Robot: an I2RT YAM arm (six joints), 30 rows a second.
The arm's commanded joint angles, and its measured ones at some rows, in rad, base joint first. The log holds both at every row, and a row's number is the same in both.
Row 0, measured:
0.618, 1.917, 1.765, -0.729, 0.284, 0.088
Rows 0 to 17, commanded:
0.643, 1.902, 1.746, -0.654, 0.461, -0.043
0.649, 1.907, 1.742, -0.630, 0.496, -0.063
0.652, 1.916, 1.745, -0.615, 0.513, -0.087
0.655, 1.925, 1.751, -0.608, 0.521, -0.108
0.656, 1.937, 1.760, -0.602, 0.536, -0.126
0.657, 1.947, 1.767, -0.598, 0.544, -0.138
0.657, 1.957, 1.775, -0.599, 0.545, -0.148
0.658, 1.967, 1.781, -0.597, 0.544, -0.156
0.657, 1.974, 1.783, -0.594, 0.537, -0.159
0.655, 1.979, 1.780, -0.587, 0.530, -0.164
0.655, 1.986, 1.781, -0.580, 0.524, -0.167
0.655, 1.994, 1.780, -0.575, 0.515, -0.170
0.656, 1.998, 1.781, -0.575, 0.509, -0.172
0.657, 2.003, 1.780, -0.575, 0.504, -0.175
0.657, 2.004, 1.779, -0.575, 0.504, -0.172
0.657, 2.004, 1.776, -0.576, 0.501, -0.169
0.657, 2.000, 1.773, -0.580, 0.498, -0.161
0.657, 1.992, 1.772, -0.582, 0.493, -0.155
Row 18, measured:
0.655, 1.991, 1.763, -0.583, 0.494, -0.157
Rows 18 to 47, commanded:
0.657, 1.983, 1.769, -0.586, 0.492, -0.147
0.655, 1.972, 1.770, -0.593, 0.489, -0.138
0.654, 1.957, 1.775, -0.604, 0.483, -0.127
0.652, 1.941, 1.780, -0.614, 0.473, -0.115
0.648, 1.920, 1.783, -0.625, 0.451, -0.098
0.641, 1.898, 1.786, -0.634, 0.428, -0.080
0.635, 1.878, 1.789, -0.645, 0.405, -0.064
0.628, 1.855, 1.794, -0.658, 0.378, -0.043
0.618, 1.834, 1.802, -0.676, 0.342, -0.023
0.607, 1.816, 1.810, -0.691, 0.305, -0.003
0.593, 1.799, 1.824, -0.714, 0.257, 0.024
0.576, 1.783, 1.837, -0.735, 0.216, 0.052
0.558, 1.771, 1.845, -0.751, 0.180, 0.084
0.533, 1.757, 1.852, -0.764, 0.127, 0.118
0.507, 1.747, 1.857, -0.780, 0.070, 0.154
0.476, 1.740, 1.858, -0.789, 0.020, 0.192
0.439, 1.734, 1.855, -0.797, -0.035, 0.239
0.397, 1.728, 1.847, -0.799, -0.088, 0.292
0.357, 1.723, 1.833, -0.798, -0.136, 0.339
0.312, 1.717, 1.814, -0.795, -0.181, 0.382
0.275, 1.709, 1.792, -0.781, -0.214, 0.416
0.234, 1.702, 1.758, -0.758, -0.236, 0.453
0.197, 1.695, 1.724, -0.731, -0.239, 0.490
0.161, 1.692, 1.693, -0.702, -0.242, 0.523
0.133, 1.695, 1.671, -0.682, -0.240, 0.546
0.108, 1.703, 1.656, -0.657, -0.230, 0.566
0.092, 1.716, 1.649, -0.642, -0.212, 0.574
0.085, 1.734, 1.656, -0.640, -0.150, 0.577
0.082, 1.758, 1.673, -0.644, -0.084, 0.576
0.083, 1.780, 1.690, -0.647, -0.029, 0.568
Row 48, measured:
0.072, 1.749, 1.659, -0.680, -0.130, 0.506
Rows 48 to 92, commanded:
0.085, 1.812, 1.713, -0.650, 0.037, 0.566
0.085, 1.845, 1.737, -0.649, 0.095, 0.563
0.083, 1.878, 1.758, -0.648, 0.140, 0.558
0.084, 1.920, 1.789, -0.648, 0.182, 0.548
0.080, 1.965, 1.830, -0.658, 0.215, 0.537
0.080, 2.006, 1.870, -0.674, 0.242, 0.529
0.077, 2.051, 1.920, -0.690, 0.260, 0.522
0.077, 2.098, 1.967, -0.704, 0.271, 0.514
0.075, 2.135, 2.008, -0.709, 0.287, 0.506
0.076, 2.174, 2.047, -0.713, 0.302, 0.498
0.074, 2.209, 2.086, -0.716, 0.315, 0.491
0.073, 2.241, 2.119, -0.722, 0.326, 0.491
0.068, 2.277, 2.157, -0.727, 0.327, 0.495
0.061, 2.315, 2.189, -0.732, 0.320, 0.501
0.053, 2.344, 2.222, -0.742, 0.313, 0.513
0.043, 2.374, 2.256, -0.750, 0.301, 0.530
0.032, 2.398, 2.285, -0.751, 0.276, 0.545
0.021, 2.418, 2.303, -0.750, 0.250, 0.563
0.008, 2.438, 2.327, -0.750, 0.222, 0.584
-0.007, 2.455, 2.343, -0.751, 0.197, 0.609
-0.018, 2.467, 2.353, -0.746, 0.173, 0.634
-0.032, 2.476, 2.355, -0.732, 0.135, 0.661
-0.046, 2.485, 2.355, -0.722, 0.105, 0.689
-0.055, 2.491, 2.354, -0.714, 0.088, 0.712
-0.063, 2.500, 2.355, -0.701, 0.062, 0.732
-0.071, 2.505, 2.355, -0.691, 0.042, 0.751
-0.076, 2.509, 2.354, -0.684, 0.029, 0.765
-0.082, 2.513, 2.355, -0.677, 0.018, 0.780
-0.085, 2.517, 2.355, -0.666, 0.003, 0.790
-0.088, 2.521, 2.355, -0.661, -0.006, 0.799
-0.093, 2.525, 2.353, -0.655, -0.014, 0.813
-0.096, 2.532, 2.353, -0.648, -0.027, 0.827
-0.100, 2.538, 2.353, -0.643, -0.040, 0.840
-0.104, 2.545, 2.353, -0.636, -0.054, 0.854
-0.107, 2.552, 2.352, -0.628, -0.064, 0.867
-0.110, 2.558, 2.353, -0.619, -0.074, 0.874
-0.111, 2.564, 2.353, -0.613, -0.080, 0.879
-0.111, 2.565, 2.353, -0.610, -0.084, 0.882
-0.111, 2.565, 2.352, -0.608, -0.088, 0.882
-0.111, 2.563, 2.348, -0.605, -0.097, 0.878
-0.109, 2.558, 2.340, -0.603, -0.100, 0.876
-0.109, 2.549, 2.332, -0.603, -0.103, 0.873
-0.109, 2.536, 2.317, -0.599, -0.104, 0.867
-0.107, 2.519, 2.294, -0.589, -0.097, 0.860
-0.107, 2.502, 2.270, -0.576, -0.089, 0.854
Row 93, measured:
-0.107, 2.544, 2.316, -0.589, -0.091, 0.865
